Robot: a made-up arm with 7 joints.
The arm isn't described. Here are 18 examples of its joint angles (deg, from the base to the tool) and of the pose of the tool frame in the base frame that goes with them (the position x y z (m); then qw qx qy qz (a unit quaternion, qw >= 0)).
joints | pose
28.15 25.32 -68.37 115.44 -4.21 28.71 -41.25 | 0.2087 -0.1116 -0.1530 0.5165 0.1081 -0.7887 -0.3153
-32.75 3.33 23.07 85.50 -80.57 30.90 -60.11 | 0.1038 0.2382 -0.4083 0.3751 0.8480 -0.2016 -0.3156
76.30 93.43 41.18 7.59 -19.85 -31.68 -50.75 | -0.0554 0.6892 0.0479 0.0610 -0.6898 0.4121 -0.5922
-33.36 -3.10 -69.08 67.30 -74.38 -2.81 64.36 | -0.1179 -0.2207 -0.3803 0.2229 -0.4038 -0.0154 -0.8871
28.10 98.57 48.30 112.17 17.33 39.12 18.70 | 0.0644 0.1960 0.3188 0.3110 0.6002 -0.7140 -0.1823
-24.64 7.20 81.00 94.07 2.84 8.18 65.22 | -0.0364 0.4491 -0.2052 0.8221 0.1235 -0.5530 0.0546
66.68 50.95 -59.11 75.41 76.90 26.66 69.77 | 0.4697 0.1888 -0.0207 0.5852 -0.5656 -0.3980 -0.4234
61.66 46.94 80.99 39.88 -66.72 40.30 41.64 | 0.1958 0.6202 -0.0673 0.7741 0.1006 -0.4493 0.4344
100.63 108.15 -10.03 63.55 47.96 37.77 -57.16 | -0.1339 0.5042 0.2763 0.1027 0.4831 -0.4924 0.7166
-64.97 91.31 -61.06 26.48 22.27 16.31 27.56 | -0.0763 0.6626 -0.1156 0.5679 0.2292 0.6867 -0.3918
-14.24 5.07 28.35 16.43 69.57 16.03 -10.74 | -0.0628 0.1872 -0.5876 0.6725 0.0300 0.0784 0.7353
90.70 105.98 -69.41 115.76 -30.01 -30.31 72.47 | 0.2372 0.2862 0.1093 0.3775 0.3827 0.0521 -0.8416
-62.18 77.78 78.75 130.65 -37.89 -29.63 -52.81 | 0.2299 0.1919 0.0651 0.2422 -0.3889 0.7718 0.4410
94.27 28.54 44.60 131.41 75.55 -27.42 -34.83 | -0.0567 0.2678 0.1757 0.5948 0.4230 0.6506 -0.2101
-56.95 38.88 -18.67 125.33 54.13 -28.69 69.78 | 0.0467 0.0686 -0.2794 0.4232 -0.6974 -0.5478 -0.1856
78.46 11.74 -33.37 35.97 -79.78 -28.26 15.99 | 0.5735 0.0938 0.0511 0.2111 0.4807 -0.4303 -0.7343
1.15 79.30 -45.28 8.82 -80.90 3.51 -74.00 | 0.0392 0.6738 -0.1468 0.0551 0.4617 -0.0188 -0.8851
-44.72 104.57 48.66 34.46 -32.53 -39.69 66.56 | 0.2831 0.5826 0.1074 0.6814 0.2430 0.1704 -0.6691
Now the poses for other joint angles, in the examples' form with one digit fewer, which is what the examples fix.
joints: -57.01 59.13 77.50 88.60 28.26 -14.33 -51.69
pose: 0.156 0.496 0.015 0.256 0.663 -0.677 0.191
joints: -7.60 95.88 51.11 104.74 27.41 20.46 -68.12
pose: 0.238 0.247 0.241 0.044 0.624 -0.756 0.193
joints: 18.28 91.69 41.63 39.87 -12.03 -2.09 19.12
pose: 0.103 0.612 0.201 0.566 0.674 -0.473 -0.023
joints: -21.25 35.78 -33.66 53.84 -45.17 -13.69 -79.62
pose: 0.041 0.241 -0.517 0.479 0.451 -0.625 -0.419
